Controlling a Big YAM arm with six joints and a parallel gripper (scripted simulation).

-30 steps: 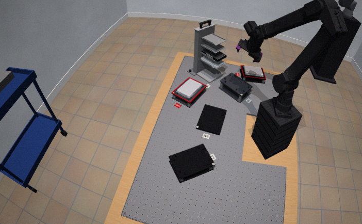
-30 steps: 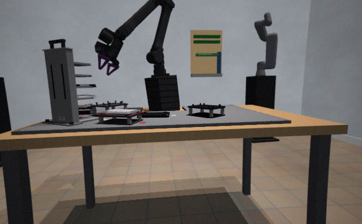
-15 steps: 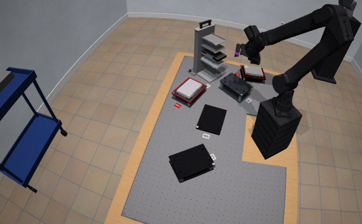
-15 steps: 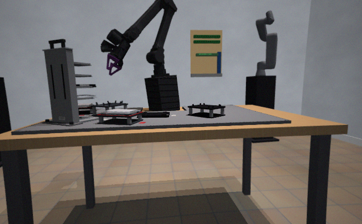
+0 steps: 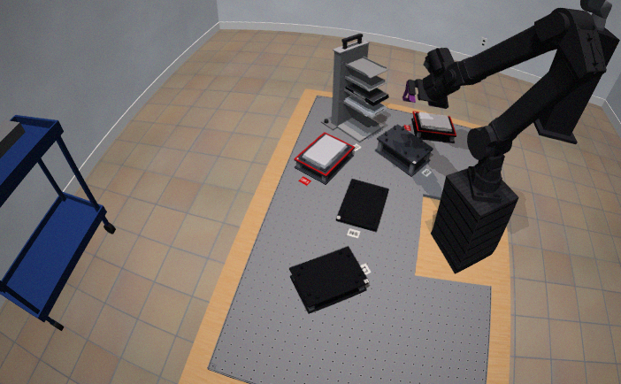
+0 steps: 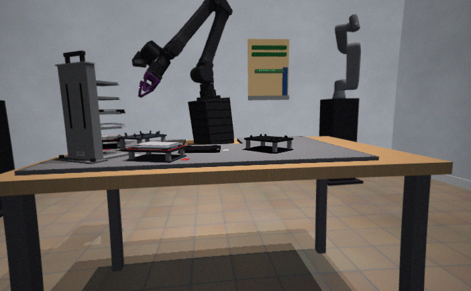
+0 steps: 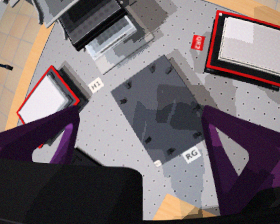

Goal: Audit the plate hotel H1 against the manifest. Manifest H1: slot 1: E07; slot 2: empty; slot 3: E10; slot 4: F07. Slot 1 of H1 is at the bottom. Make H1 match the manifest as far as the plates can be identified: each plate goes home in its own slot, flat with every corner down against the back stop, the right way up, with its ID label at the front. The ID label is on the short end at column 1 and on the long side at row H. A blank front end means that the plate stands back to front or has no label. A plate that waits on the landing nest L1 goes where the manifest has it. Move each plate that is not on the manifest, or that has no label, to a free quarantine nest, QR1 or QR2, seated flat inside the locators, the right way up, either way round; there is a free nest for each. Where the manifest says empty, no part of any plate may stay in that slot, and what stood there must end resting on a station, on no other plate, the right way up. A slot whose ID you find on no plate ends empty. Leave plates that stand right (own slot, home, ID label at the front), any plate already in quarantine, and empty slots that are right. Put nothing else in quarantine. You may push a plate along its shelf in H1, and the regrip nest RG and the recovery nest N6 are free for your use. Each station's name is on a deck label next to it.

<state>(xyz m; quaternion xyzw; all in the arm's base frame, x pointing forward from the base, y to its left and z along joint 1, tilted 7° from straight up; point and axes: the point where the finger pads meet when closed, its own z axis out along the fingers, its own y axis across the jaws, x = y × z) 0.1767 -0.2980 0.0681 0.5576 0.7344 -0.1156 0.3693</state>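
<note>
Now: hand 16 cm short of the dark plate, 12 cm to the left of it and 8 cm above it. The rest, counted from my hand: RG label: 7 cm behind, 6 cm to the left, 25 cm below; grey plate hotel H1: 22 cm ahead, 17 cm to the right, 9 cm below; regrip nest: 1 cm ahead, 1 cm to the right, 19 cm below.
</note>
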